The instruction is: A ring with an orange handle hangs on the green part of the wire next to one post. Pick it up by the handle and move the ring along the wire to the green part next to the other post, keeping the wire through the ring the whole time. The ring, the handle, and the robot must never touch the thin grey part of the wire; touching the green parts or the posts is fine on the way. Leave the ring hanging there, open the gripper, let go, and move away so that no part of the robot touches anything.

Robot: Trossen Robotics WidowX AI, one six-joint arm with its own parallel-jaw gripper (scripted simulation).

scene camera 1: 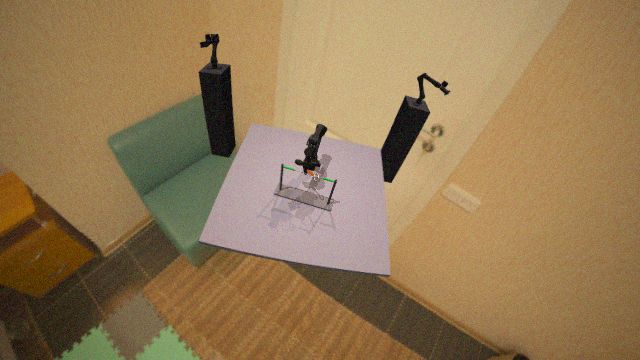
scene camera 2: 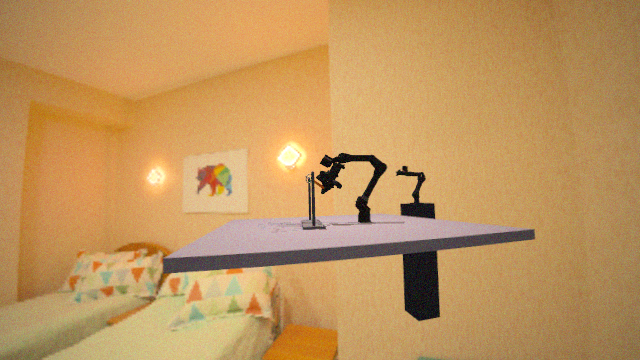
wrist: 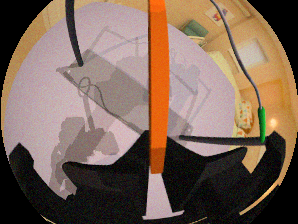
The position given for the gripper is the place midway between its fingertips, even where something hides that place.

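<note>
Ring carried by the gripper (wrist: 151,134).
</note>
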